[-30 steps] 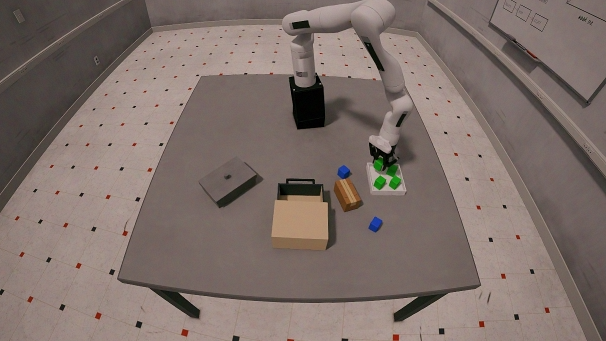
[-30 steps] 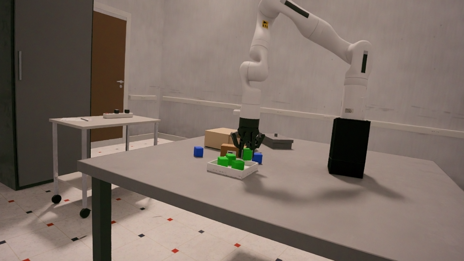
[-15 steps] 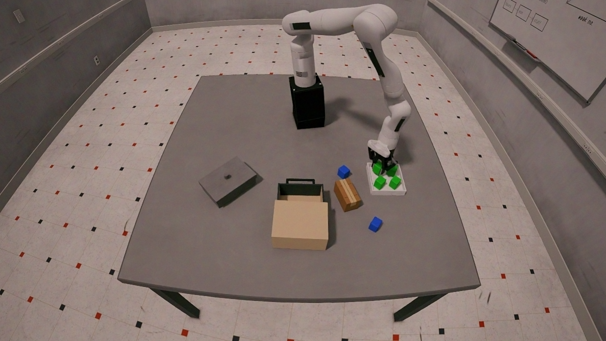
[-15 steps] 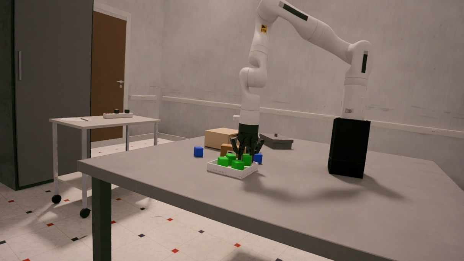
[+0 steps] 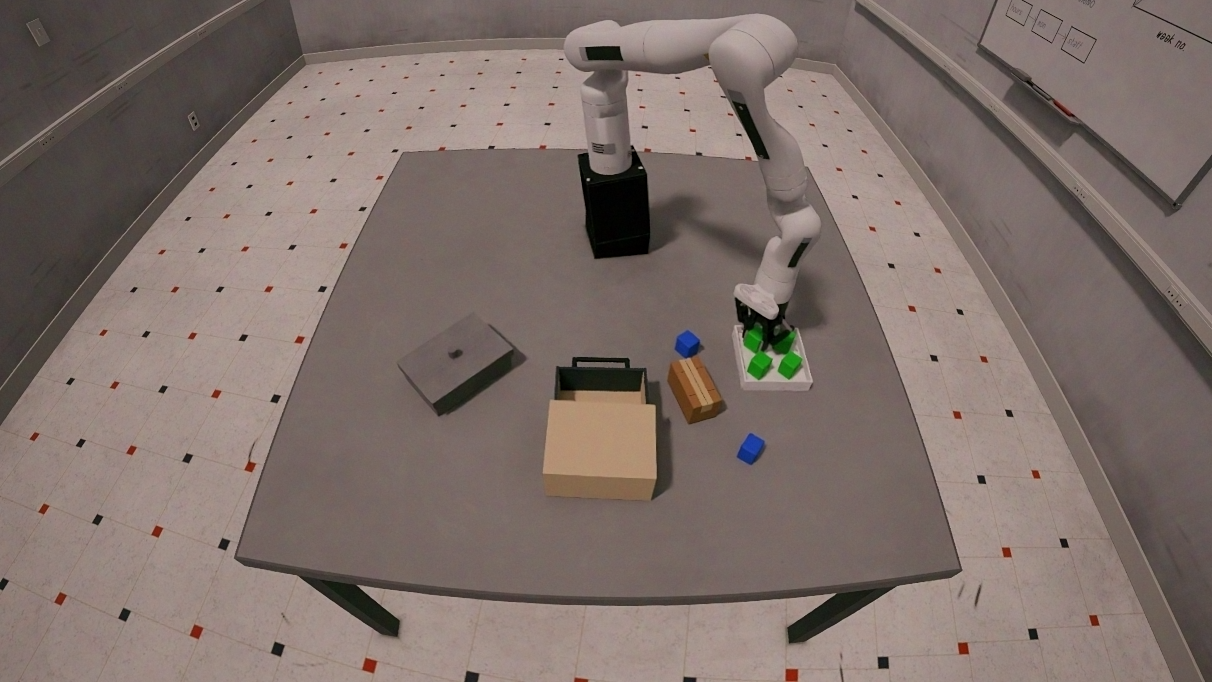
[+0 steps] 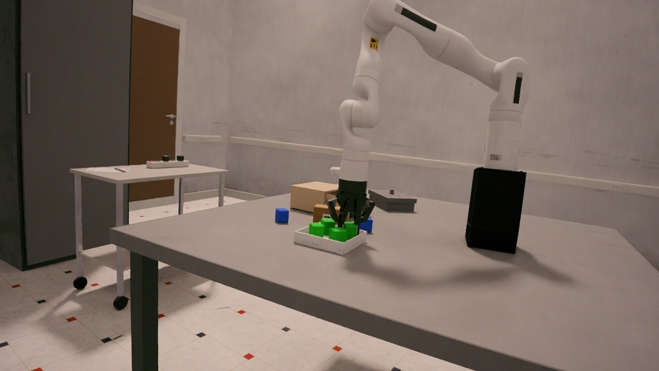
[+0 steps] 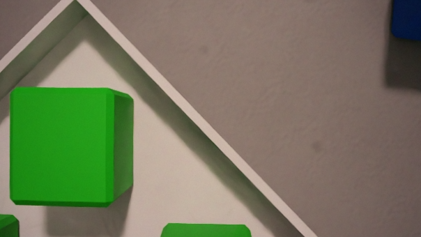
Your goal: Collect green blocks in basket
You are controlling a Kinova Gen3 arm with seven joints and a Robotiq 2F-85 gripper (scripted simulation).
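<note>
Now: hand 3 cm short of the white basket, 4 cm to the right of it and 2 cm above it. Also, from my hand: light wooden cabinet: 28 cm ahead, 26 cm to the right, 1 cm above; then brown cardboard box: 15 cm ahead, 11 cm to the right; then drawer: 22 cm ahead, 27 cm to the right.
</note>
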